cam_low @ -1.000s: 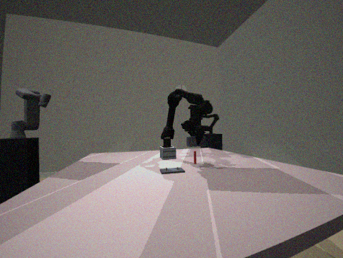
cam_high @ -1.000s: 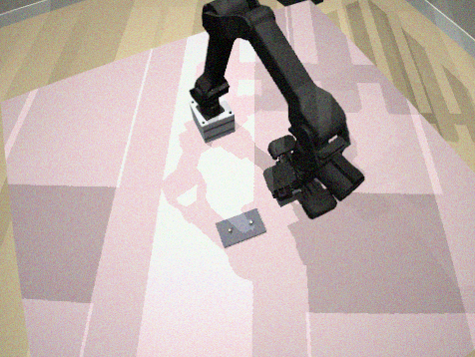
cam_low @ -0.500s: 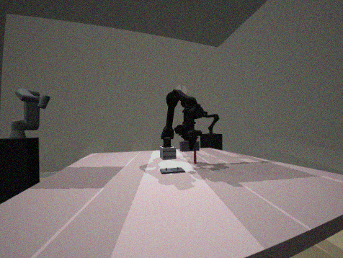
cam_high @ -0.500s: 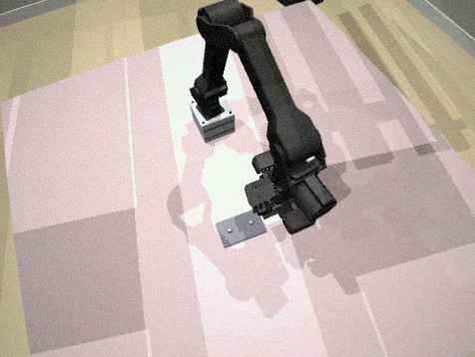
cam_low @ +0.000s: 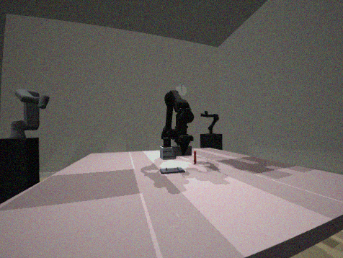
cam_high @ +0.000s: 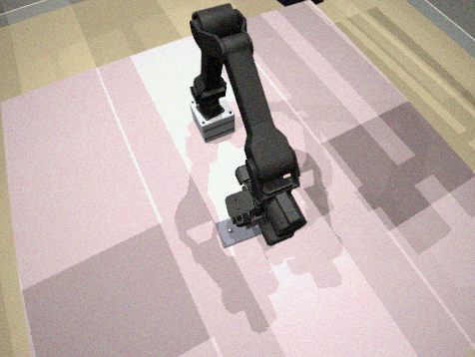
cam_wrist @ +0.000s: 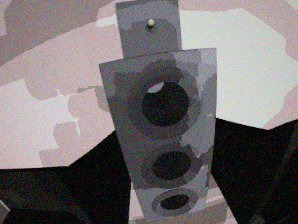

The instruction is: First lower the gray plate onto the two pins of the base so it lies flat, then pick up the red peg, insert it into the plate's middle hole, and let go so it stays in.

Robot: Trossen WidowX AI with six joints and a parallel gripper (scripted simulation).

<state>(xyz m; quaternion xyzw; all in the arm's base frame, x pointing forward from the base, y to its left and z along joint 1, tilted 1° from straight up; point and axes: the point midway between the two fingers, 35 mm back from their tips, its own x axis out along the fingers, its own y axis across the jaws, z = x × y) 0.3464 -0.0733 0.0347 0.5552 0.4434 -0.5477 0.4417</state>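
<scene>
My gripper tip is now 2 cm past the base, 5 cm to the left of it and 8 cm above it. From my gripper tip the other things lie so: red peg 10 cm behind, 16 cm to the left, 5 cm below; then gray plate 3 cm above.
</scene>
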